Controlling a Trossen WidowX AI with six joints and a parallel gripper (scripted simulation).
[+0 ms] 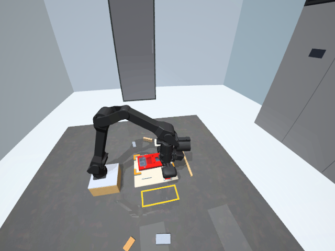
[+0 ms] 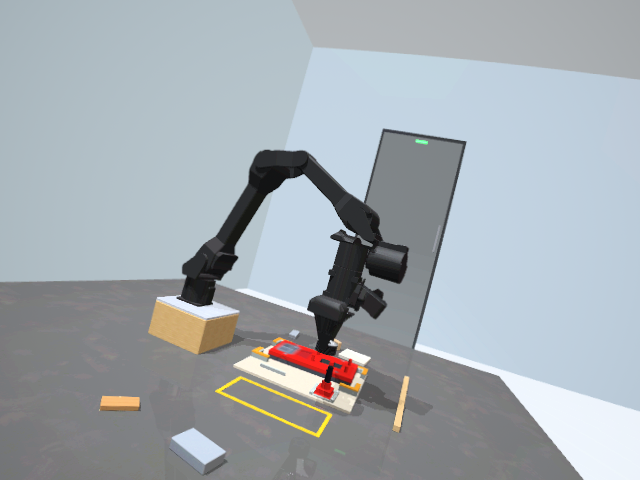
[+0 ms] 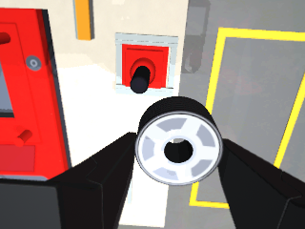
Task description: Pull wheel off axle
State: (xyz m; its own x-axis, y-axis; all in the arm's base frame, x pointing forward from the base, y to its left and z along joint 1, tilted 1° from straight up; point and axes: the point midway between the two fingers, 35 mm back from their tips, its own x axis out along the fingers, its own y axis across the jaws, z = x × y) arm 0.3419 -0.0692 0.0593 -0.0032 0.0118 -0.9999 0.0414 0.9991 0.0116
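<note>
My gripper tip is now 10 mm short of the upright axle, 20 mm to the right of it and 70 mm above it. Also, from my gripper tip: small wooden block 50 mm behind, 370 mm to the left, 90 mm below; wooden stick 170 mm ahead, 140 mm to the left, 90 mm below; wheel right at my gripper tip.
</note>
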